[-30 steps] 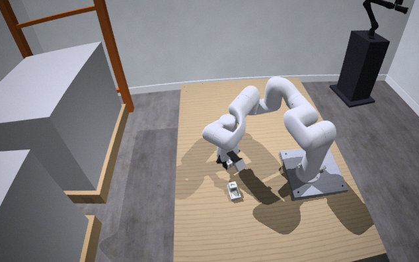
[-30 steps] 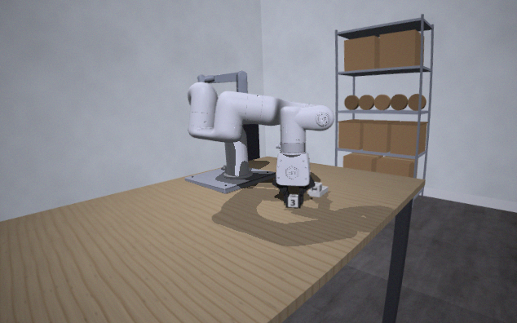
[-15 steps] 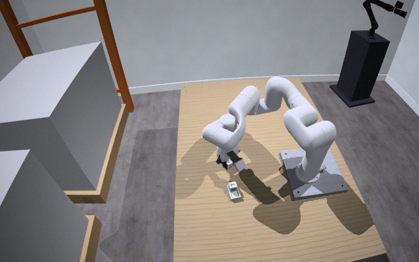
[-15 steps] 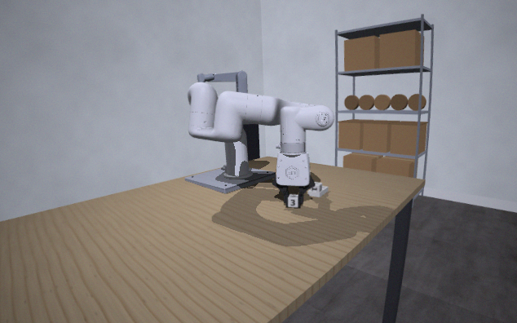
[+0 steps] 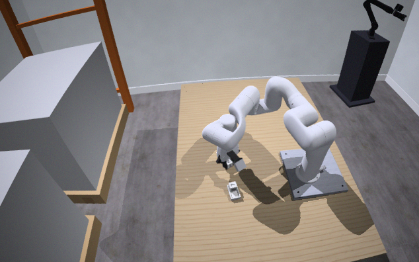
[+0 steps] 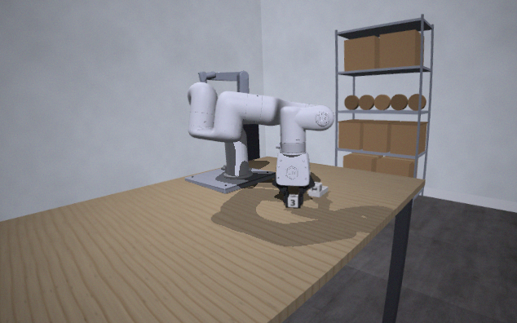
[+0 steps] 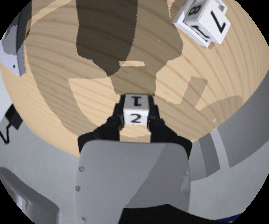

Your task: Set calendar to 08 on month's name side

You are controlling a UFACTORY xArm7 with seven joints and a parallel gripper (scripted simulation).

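The white digit cube is right at my hand. The rest, counted from my hand: white tray (16 cm to the left, 2 cm below, 2 cm ahead).
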